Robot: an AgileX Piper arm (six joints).
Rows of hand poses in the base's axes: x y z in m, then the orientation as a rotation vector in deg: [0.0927 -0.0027 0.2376 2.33 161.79 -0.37]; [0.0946 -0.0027 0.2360 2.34 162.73 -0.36]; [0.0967 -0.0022 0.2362 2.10 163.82 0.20]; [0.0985 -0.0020 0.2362 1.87 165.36 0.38]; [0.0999 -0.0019 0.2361 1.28 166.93 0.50]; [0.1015 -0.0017 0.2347 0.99 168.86 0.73]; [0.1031 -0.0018 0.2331 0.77 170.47 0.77]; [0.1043 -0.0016 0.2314 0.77 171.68 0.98]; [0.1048 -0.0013 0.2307 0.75 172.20 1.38]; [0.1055 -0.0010 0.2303 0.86 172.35 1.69]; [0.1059 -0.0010 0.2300 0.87 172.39 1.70]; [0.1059 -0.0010 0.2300 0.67 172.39 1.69]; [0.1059 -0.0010 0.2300 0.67 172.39 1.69]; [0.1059 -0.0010 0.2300 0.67 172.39 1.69]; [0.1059 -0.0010 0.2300 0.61 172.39 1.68]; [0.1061 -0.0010 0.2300 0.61 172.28 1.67]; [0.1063 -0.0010 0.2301 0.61 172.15 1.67]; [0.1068 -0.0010 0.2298 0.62 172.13 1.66]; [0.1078 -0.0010 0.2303 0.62 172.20 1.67]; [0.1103 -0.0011 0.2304 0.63 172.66 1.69]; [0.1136 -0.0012 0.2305 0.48 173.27 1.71]
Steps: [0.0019 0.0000 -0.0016 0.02 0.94 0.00]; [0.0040 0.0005 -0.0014 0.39 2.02 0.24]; [0.0058 0.0007 -0.0014 0.51 3.56 0.42]; [0.0072 0.0008 -0.0015 0.55 5.12 0.84]; [0.0088 0.0010 -0.0029 0.69 7.05 1.07]; [0.0104 0.0009 -0.0045 0.71 8.66 1.22]; [0.0116 0.0011 -0.0062 0.87 9.87 1.24]; [0.0121 0.0014 -0.0069 1.13 10.39 1.30]; [0.0128 0.0017 -0.0073 1.35 10.54 1.26]; [0.0132 0.0017 -0.0076 1.36 10.58 1.25]; [0.0132 0.0017 -0.0076 1.33 10.58 1.38]; [0.0132 0.0017 -0.0076 1.33 10.58 1.38]; [0.0132 0.0017 -0.0076 1.33 10.58 1.38]; [0.0132 0.0017 -0.0076 1.32 10.58 1.42]; [0.0134 0.0017 -0.0076 1.31 10.47 1.42]; [0.0136 0.0017 -0.0075 1.31 10.34 1.42]; [0.0141 0.0017 -0.0078 1.30 10.32 1.41]; [0.0151 0.0017 -0.0073 1.31 10.39 1.41]; [0.0176 0.0016 -0.0072 1.33 10.85 1.41]; [0.0209 0.0015 -0.0071 1.33 11.46 1.51]
